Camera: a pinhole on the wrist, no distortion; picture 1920 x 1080 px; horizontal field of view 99.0 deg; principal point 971.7 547.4 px. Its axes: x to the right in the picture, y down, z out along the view. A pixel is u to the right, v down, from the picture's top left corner.
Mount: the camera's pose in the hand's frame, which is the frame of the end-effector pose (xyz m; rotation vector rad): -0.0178 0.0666 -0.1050 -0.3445 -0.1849 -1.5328
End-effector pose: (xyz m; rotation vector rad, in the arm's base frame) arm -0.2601 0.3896 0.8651 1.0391 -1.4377 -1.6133
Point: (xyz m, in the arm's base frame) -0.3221 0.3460 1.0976
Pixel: 554 719
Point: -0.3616 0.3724 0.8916
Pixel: 1455 792
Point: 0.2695 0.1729 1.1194
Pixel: behind the camera
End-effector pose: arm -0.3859 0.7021 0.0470 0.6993 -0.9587 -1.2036
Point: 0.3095 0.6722 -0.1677
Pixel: behind the camera
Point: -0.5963 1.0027 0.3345
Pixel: 942 53
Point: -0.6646 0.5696 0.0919
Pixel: 1797 815
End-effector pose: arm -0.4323 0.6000 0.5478 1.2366 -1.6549 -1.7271
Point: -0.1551 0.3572 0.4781
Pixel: behind the camera
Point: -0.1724 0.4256 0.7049
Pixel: behind the camera
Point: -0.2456 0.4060 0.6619
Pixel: behind the camera
